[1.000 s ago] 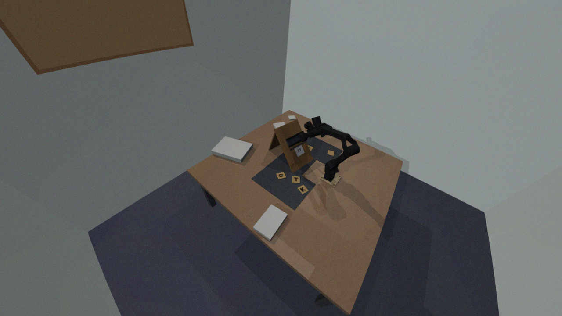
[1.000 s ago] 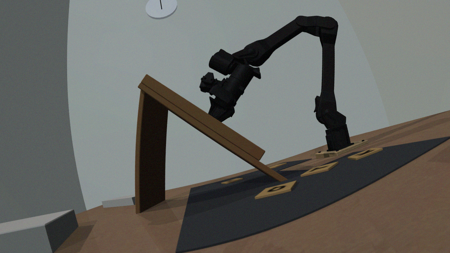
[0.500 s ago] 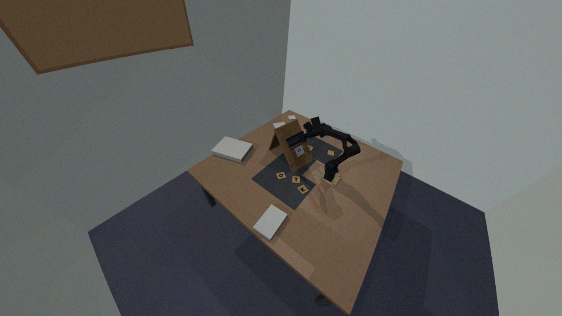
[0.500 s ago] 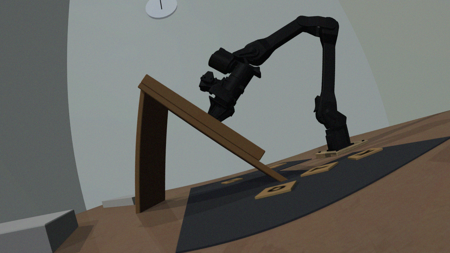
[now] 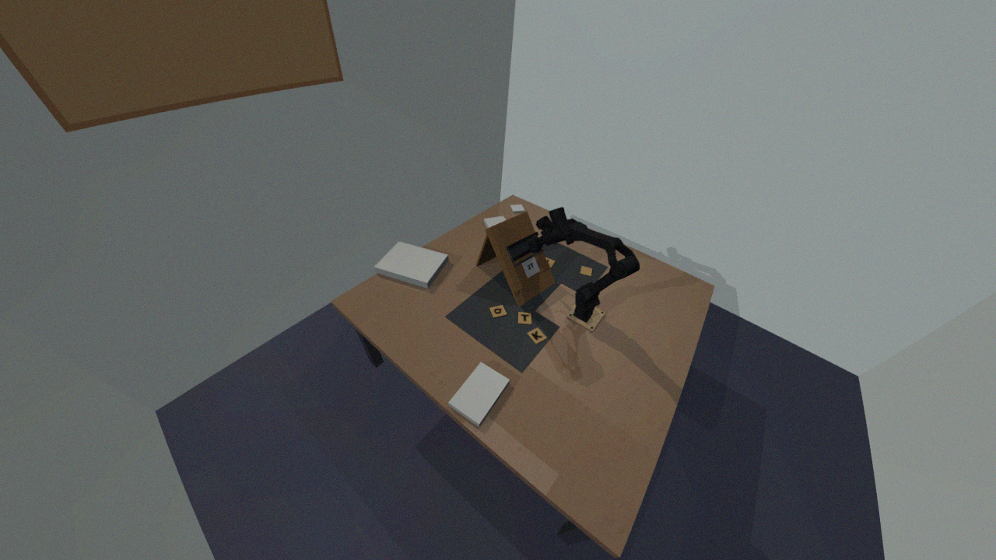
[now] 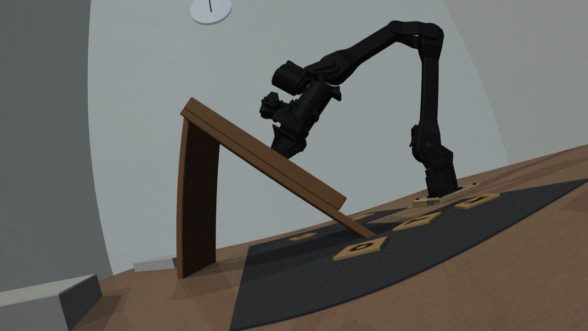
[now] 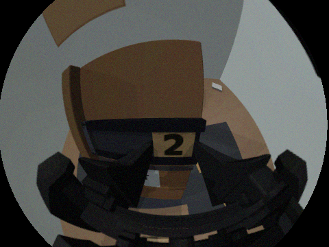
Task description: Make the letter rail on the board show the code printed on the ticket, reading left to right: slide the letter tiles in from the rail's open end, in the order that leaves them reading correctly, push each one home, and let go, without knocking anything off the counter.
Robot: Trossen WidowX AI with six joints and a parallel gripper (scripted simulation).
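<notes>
Right now my gripper tip is 80 mm to the right of the white ticket, 70 mm above it and 40 mm past it. Also, from my gripper tip: tile marked T: 270 mm to the left, 170 mm below, 150 mm behind; then tile marked 2: right at my gripper tip; then dark mat: 170 mm below, 130 mm behind, 90 mm to the left.
</notes>
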